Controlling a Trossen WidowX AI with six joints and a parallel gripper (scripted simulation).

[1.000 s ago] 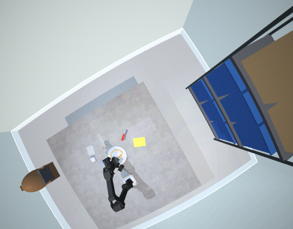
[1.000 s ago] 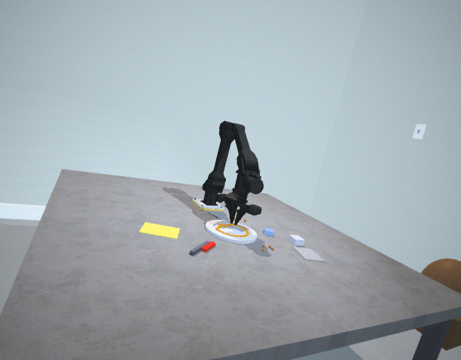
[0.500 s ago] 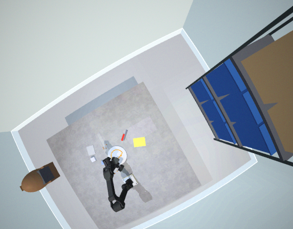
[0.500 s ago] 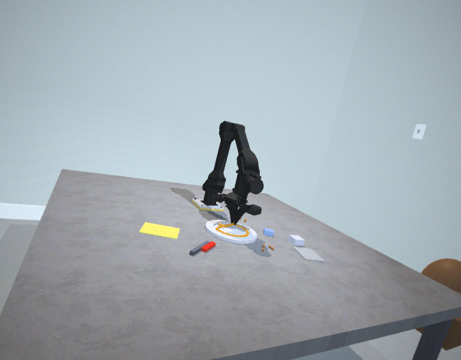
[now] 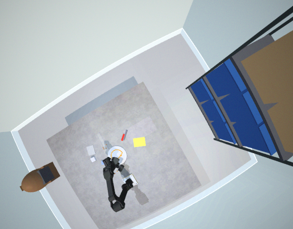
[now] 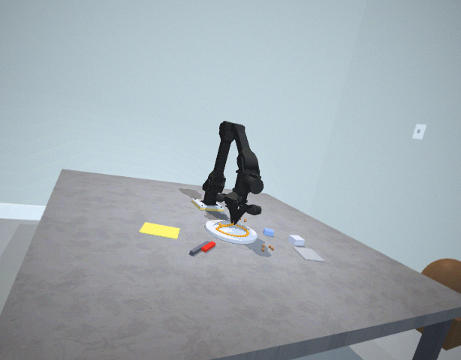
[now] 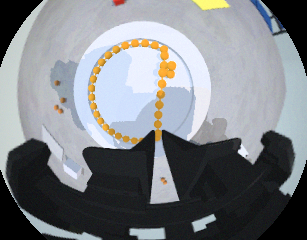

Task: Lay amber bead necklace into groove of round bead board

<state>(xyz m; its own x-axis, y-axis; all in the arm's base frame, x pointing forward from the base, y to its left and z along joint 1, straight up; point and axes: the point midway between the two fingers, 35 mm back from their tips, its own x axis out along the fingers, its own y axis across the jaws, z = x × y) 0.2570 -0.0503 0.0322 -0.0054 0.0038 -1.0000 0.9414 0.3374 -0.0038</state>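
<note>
My gripper tip is now 40 mm to the left of the round white bead board, 40 mm short of it and 10 mm above it. Round my gripper tip: white block 190 mm to the left, 170 mm ahead; blue block 130 mm to the left, 80 mm ahead, 10 mm below; grey tool 230 mm to the right, 150 mm ahead, 10 mm below.
</note>
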